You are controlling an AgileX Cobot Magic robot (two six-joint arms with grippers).
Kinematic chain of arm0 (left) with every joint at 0, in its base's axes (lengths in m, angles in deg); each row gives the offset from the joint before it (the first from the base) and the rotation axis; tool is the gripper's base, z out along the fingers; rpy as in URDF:
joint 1: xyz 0 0 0.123 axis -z
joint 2: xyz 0 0 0 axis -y
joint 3: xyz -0.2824 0 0.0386 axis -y
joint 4: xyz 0.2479 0 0.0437 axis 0.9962 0 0.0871
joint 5: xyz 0 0 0 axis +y
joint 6: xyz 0.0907 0 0.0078 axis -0.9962 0 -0.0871
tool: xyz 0 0 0 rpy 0 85 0
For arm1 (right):
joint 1: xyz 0 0 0.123 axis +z
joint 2: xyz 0 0 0 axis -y
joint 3: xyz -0.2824 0 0.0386 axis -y
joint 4: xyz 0.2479 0 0.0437 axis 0.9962 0 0.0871
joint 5: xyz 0 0 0 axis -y
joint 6: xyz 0.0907 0 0.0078 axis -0.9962 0 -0.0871
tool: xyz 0 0 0 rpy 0 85 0
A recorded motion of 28 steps. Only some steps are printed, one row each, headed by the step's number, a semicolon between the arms.
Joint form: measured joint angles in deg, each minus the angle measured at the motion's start. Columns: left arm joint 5, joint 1, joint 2, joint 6, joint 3, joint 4; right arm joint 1, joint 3, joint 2, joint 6, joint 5, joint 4.
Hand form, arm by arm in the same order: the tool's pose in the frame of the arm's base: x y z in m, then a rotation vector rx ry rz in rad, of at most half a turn. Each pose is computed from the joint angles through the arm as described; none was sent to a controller.
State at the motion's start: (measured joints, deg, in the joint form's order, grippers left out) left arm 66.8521 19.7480 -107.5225 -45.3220 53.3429 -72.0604; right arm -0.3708 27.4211 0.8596 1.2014 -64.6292 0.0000
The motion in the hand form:
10: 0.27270 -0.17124 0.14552 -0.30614 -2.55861 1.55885; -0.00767 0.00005 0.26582 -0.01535 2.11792 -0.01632
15: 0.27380 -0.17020 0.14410 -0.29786 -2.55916 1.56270; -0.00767 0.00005 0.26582 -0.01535 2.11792 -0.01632
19: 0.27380 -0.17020 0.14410 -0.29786 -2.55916 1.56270; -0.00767 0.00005 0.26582 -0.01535 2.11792 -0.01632
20: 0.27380 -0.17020 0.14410 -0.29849 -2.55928 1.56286; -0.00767 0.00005 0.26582 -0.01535 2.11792 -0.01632
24: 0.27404 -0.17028 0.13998 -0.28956 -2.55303 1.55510; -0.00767 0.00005 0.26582 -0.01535 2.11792 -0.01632
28: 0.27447 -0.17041 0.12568 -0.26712 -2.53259 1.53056; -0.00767 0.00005 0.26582 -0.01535 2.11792 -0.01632
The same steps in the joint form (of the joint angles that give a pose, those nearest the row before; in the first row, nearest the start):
10: -0.29 -2.16 -3.41 -2.97 0.00 -3.17; 0.00 0.00 0.00 0.00 0.00 0.00
15: -0.29 -2.42 -3.70 -3.24 0.00 -3.40; 0.00 0.00 0.00 0.00 0.00 0.00
19: -0.29 -2.42 -3.70 -3.24 0.00 -3.40; 0.00 0.00 0.00 0.00 0.00 0.00
20: -0.29 -2.42 -3.70 -3.26 0.00 -3.40; 0.00 0.00 0.00 0.00 0.00 0.00
24: -0.29 -2.41 -4.46 -3.36 0.00 -3.40; 0.00 0.00 0.00 0.00 0.00 0.00
28: -0.29 -2.42 -7.08 -4.06 0.00 -3.40; 0.00 0.00 0.00 0.00 0.00 0.00

